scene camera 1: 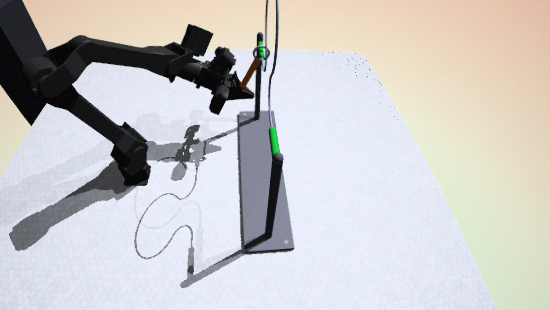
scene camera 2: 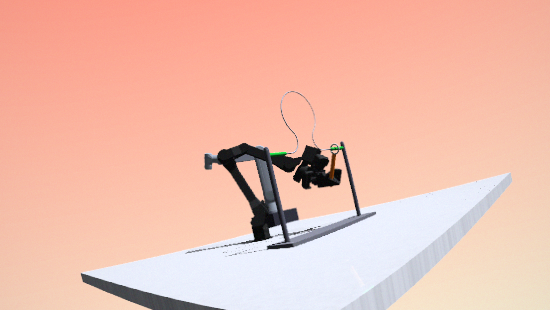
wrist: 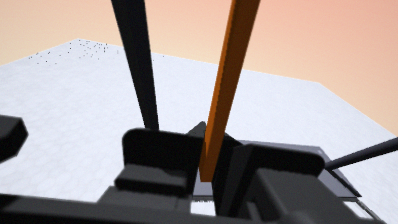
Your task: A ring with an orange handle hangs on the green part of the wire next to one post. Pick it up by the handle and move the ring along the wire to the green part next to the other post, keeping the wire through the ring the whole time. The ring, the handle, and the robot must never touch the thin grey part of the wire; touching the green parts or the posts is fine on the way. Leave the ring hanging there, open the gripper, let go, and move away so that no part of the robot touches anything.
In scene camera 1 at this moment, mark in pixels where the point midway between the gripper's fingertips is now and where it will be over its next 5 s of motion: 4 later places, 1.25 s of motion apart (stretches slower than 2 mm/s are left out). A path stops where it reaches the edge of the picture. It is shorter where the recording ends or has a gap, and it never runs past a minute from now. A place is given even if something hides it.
The gripper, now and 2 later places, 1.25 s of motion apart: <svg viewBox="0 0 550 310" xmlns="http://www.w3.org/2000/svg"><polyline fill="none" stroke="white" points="253,96 238,92 220,83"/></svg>
